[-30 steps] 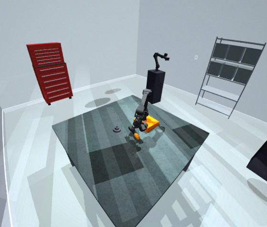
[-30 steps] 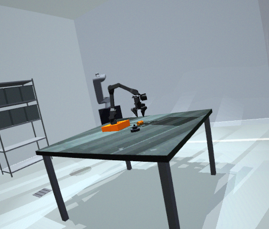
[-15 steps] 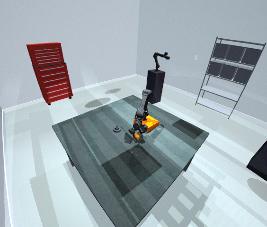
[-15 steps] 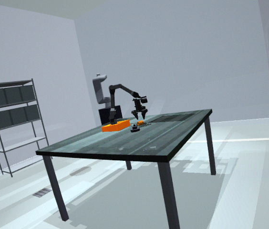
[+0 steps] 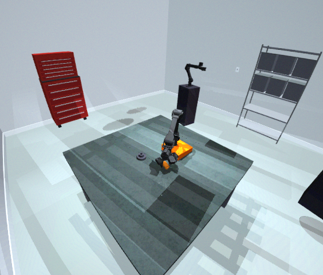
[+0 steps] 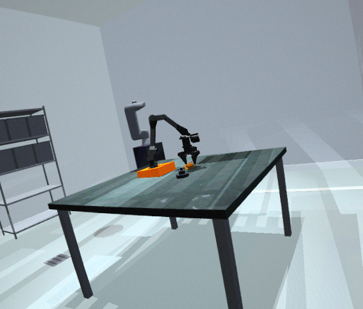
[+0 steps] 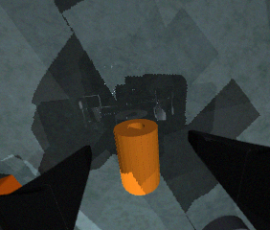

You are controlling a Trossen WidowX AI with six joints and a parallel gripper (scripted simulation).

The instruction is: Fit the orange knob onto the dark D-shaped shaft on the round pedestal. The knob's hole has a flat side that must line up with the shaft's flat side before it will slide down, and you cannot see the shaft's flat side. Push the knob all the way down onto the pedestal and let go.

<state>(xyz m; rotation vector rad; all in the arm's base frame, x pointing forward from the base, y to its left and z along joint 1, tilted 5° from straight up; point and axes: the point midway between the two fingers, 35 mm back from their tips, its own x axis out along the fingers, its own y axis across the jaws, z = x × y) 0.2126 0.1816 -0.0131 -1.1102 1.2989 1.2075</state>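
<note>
My gripper tip is now 2 cm to the left of the orange knob and 1 cm above it. Also, from my gripper tip: round pedestal 11 cm ahead, 23 cm to the right.
</note>
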